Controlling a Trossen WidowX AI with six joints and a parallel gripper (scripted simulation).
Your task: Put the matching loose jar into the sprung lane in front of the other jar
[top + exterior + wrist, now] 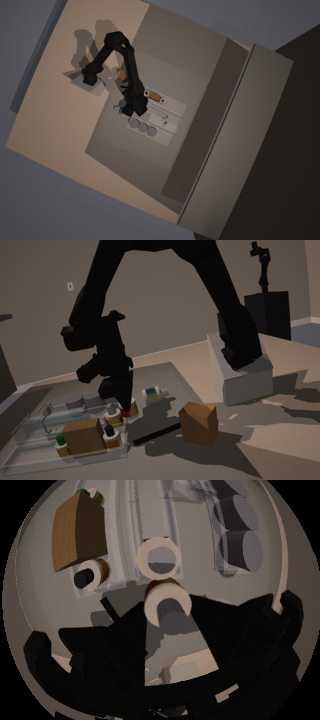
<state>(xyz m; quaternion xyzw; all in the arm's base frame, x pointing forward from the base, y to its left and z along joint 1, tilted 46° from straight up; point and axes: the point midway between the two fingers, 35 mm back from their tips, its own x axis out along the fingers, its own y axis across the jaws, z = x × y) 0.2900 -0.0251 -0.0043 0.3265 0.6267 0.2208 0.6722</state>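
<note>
My gripper tip is now 8 cm to the right of the black-capped jar, 5 cm short of it and 2 cm above it. Round my gripper tip: black rod: 8 cm to the left, 6 cm behind, 4 cm below; then pusher plate: 15 cm ahead, 4 cm to the right; then blue-labelled jar: 8 cm to the right, 8 cm behind, 3 cm below.
</note>
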